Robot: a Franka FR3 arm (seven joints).
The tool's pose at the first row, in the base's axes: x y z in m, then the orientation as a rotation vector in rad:
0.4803 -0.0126 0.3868 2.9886 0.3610 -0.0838
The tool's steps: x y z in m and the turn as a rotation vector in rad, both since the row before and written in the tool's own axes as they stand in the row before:
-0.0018 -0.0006 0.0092 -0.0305 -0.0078 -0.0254
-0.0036 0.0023 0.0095 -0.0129 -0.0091 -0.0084
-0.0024 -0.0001 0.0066 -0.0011 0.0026 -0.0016
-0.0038 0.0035 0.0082 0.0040 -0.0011 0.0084
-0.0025 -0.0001 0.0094 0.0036 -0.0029 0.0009
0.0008 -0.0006 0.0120 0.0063 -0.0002 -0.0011
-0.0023 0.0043 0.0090 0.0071 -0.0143 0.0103
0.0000 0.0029 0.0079 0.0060 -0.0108 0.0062
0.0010 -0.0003 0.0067 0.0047 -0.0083 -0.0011
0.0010 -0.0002 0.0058 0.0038 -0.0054 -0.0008
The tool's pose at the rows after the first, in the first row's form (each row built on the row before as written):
0.4780 -0.0137 0.3777 2.9532 0.3958 -0.0916
0.4748 -0.0184 0.3690 2.9376 0.4060 -0.1031
0.4722 -0.0201 0.3627 2.9367 0.4087 -0.0992
0.4692 -0.0259 0.3556 2.9419 0.3964 -0.1006
0.4664 -0.0281 0.3466 2.9451 0.3949 -0.1056
0.4664 -0.0294 0.3346 2.9511 0.3969 -0.1075
0.4649 -0.0356 0.3266 2.9573 0.3801 -0.1289
0.4651 -0.0397 0.3192 2.9622 0.3697 -0.1455
0.4655 -0.0403 0.3125 2.9651 0.3704 -0.1590
0.4659 -0.0408 0.3066 2.9677 0.3710 -0.1680

